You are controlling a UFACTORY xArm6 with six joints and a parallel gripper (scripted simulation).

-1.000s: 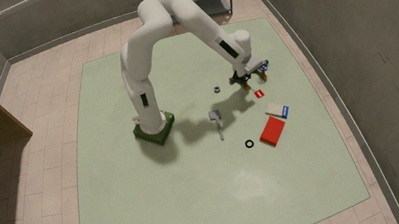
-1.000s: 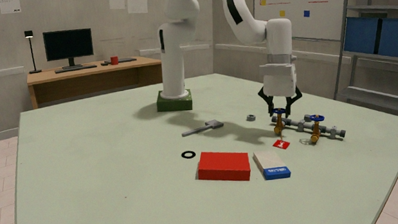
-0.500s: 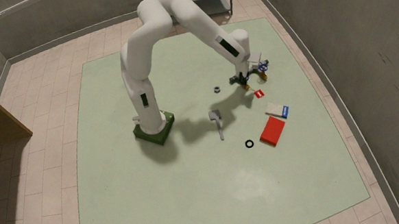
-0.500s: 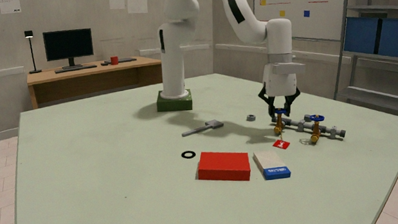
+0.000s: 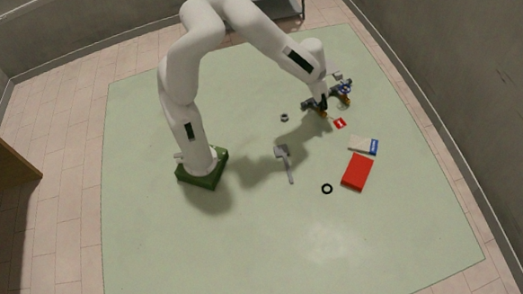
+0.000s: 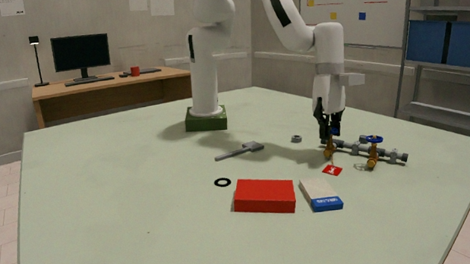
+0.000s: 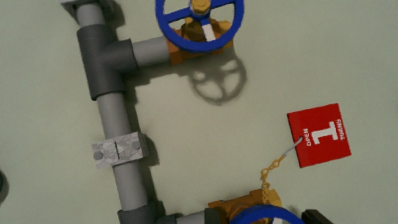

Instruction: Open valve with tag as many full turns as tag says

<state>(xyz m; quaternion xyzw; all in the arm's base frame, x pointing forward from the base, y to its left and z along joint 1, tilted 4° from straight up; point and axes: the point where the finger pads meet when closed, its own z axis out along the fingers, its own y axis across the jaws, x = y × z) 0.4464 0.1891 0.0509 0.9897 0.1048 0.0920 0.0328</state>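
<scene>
Right now my hand is 70 mm short of the red tag, 40 mm to the left of it and 80 mm above it. Also, from my hand: grey nut: 140 mm behind, 70 mm below; white-and-blue box: 140 mm ahead, 160 mm to the right, 70 mm below; grey scraper: 160 mm behind, 190 mm to the right, 70 mm below.
</scene>
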